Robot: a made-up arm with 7 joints. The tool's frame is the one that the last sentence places.
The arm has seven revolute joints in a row. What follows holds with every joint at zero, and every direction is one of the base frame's.
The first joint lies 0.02 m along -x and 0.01 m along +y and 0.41 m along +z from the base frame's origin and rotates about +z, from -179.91 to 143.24 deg.
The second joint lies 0.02 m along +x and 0.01 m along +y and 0.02 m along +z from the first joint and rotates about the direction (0, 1, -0.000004), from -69.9 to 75.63 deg.
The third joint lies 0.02 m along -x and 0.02 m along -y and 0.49 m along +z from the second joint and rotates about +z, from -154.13 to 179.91 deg.
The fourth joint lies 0.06 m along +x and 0.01 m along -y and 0.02 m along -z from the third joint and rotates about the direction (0, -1, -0.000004), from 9.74 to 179.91 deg.
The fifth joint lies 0.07 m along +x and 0.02 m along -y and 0.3 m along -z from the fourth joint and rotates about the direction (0, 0.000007, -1), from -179.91 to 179.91 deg.
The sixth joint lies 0.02 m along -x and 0.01 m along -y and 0.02 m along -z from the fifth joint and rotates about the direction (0, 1, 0.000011), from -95.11 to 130.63 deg.
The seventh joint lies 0.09 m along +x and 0.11 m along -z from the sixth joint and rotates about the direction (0, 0.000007, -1), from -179.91 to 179.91 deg.
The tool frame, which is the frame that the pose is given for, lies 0.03 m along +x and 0.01 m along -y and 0.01 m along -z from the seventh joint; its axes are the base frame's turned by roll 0, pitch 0 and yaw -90 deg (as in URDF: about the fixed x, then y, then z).
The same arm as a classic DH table. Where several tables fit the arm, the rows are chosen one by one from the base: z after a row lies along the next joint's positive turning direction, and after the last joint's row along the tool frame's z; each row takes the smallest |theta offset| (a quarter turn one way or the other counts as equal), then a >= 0, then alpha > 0; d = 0 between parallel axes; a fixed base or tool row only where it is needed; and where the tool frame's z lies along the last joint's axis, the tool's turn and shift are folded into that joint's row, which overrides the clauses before.
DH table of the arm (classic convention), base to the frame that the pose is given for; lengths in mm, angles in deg. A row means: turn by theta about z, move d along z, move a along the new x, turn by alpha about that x. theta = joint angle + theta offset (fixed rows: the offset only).
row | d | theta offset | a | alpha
base (fixed) | 0 | -26.57 | -22.4 | 0
joint 1 | 430 | 26.57 | 20 | -90
joint 2 | -10 | 0 | -20 | 90
joint 3 | 470 | 0 | 60 | 90
joint 4 | 30 | 0 | 70 | 90
joint 5 | 320 | 0 | -20 | 90
joint 6 | -10 | 0 | 90 | -90
joint 7 | 0 | 18.43 | 31.6 | 180
tool (fixed) | -120 | -71.57 | 0 | 0
Joint limits (deg, base to tool): -179.91..143.24 -69.9..75.63 -154.13..179.91 9.74..179.91 -179.91..179.91 -95.11..130.63 -179.91..179.91

